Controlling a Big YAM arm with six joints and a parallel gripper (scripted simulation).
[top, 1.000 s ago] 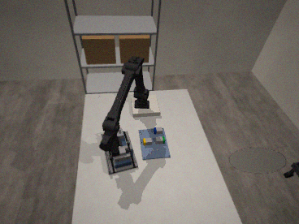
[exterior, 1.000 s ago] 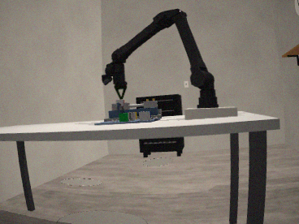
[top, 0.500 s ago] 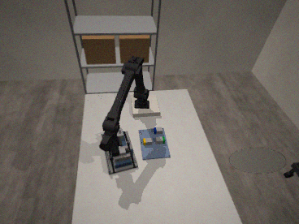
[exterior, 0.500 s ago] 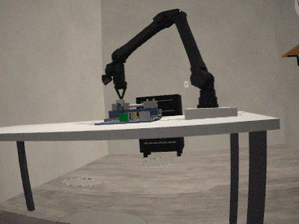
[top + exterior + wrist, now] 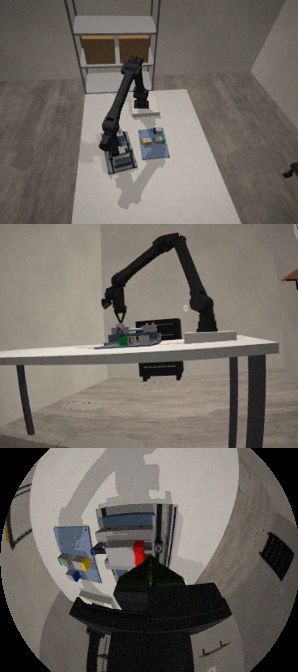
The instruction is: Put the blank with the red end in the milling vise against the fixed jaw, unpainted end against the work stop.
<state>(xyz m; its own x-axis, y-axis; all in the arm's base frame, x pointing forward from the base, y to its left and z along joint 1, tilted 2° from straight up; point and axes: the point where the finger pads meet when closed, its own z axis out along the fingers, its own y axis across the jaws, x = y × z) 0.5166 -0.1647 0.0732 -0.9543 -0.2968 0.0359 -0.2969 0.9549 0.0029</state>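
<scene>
Right now my hand is 10 mm past the red-ended blank, 40 mm to the right of it and 30 mm above it. The rest, counted from my hand: yellow-ended blank (160 mm behind, 220 mm to the left, 100 mm below); green-ended blank (170 mm behind, 300 mm to the left, 100 mm below); blue plate (160 mm behind, 260 mm to the left, 130 mm below).
</scene>
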